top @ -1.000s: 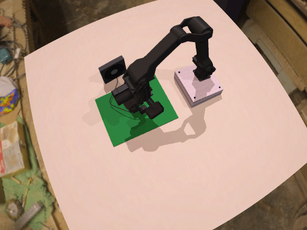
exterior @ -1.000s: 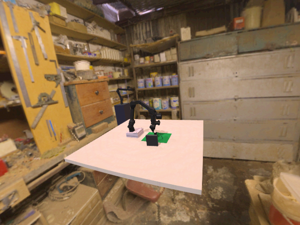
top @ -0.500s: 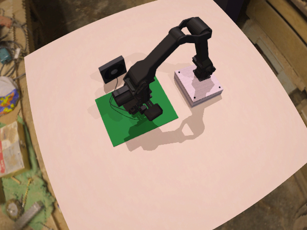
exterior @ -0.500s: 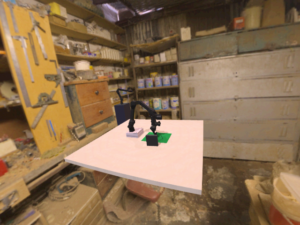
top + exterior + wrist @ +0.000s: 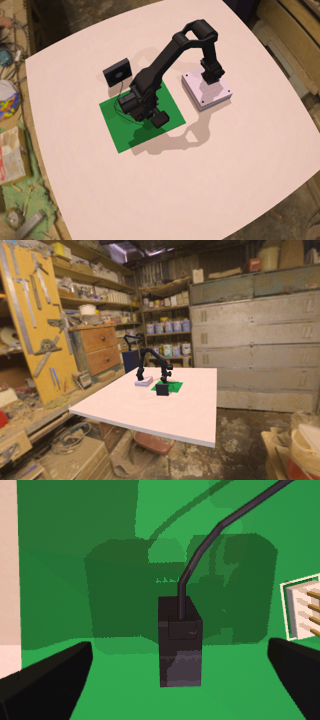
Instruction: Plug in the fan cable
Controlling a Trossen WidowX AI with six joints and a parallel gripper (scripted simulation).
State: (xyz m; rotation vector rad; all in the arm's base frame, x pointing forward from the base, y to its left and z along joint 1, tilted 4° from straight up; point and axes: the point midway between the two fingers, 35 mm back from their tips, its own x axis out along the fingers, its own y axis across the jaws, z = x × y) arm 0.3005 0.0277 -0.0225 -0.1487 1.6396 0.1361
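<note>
My gripper tip is now 30 mm short of the green board, 30 mm to the left of it and 40 mm above it. Round my gripper tip: dark plug (10 mm ahead); black fan (50 mm ahead, 220 mm to the right, 30 mm above); white four-pin header (20 mm ahead, 70 mm to the right, 30 mm below).
</note>
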